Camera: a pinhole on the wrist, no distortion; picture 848 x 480 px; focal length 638.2 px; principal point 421.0 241.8 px. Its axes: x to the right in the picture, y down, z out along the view. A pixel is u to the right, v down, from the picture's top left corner.
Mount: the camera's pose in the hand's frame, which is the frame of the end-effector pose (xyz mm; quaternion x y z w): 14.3 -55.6 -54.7 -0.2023 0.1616 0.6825 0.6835
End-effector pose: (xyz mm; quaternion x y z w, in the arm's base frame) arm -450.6 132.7 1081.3 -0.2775 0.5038 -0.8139 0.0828
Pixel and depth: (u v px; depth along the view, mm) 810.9 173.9 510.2
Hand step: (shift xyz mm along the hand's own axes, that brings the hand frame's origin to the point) 45.4 469.2 235.2
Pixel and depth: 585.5 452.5 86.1
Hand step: -18.5 6.1 7.2
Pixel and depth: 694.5 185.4 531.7
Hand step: 35.5 407.0 295.1
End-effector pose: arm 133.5 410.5 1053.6 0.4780 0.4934 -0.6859 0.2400
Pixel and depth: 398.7 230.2 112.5
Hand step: 10.1 -3.1 44.8
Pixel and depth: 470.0 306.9 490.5
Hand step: -62.1 220.2 348.5
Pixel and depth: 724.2 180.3 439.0
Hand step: 35.7 344.1 224.1
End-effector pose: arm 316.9 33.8 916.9 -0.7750 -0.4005 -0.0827 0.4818
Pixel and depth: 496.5 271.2 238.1
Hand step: -9.3 87.1 136.9
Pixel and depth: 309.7 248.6 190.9
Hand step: 1.2 10.4 127.0
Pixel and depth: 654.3 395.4 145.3
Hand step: -27.8 62.2 42.8
